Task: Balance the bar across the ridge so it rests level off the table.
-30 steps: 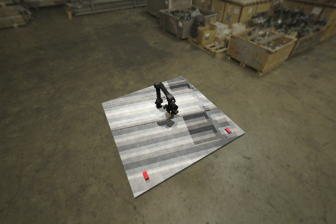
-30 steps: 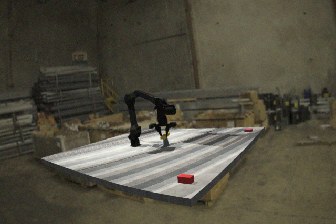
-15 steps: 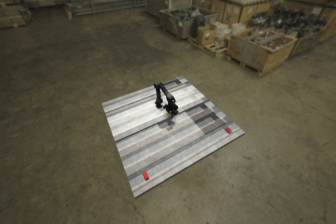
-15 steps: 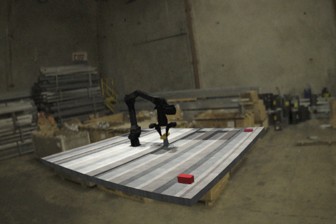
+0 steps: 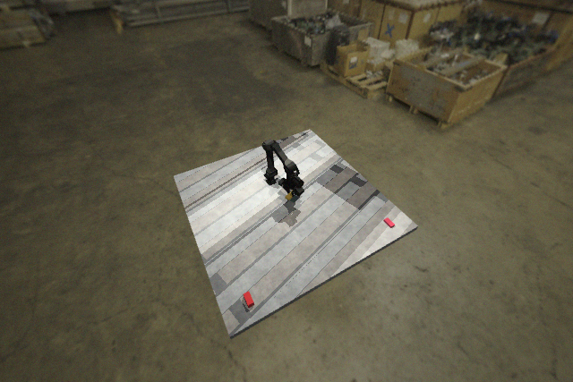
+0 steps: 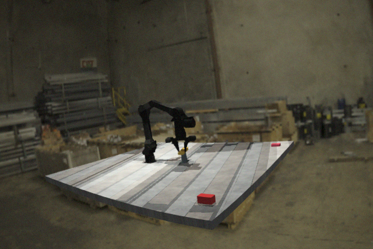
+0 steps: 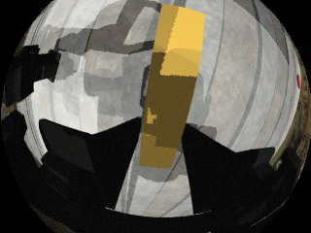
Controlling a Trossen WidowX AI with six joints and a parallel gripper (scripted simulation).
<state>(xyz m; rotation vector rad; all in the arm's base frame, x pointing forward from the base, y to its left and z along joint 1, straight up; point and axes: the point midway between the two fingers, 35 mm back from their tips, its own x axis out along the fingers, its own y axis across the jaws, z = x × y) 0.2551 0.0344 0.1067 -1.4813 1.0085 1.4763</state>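
The bar is 3 cm to the left of my gripper tip and 1 cm behind it. From my gripper tip the other things lie so: red block (53 cm to the right, 48 cm ahead, 6 cm below).
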